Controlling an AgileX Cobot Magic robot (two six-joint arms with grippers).
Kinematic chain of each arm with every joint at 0, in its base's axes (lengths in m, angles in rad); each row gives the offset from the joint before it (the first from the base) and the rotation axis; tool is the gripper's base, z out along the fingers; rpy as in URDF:
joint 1: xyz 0 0 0.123 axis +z
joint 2: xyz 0 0 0 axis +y
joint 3: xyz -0.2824 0 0.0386 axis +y
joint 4: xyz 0.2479 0 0.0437 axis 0.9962 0 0.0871
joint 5: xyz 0 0 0 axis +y
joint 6: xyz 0.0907 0 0.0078 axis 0.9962 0 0.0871
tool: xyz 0 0 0 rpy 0 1.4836 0
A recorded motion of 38 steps. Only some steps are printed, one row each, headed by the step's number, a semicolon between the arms.
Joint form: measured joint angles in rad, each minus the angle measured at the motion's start. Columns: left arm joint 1, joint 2, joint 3, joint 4, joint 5, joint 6; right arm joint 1, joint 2, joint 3, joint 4, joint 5, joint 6.
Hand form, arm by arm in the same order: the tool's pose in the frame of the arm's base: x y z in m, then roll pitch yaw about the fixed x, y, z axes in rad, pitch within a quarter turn. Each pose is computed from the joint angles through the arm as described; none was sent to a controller.
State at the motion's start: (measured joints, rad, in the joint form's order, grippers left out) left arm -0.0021 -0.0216 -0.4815 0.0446 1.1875 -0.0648; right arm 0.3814 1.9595 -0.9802 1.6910 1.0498 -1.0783
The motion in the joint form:
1: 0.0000 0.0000 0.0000 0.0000 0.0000 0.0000; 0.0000 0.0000 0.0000 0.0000 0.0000 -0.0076
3: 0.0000 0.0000 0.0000 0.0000 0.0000 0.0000; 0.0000 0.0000 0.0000 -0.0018 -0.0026 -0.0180
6: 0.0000 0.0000 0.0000 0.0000 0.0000 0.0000; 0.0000 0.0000 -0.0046 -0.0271 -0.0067 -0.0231
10: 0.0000 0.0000 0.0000 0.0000 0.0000 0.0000; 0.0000 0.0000 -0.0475 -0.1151 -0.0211 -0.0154
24: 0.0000 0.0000 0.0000 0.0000 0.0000 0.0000; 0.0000 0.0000 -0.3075 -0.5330 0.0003 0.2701
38: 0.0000 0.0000 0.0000 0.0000 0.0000 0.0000; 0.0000 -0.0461 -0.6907 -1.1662 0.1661 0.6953
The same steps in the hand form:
1: -0.0119 0.0038 0.2621 -3.1121 0.9742 -3.0581; 0.2984 0.2042 0.1591 1.9073 0.2211 -3.1122
3: -0.0119 0.0038 0.2621 -3.1121 0.9742 -3.0581; 0.2985 0.2041 0.1588 1.9112 0.2317 -3.1082
6: -0.0119 0.0038 0.2621 -3.1121 0.9742 -3.0581; 0.2981 0.2040 0.1583 1.9288 0.2467 -3.0852
10: -0.0119 0.0038 0.2621 -3.1121 0.9742 -3.0581; 0.3024 0.2054 0.1620 1.9831 0.2994 -3.0156
24: -0.0119 0.0038 0.2621 -3.1121 0.9742 -3.0581; 0.3296 0.2102 0.1982 2.2140 0.3433 -2.7864
38: -0.0119 0.0038 0.2621 -3.1121 0.9742 -3.0581; 0.3572 0.1894 0.2810 2.7020 0.3321 -2.5881

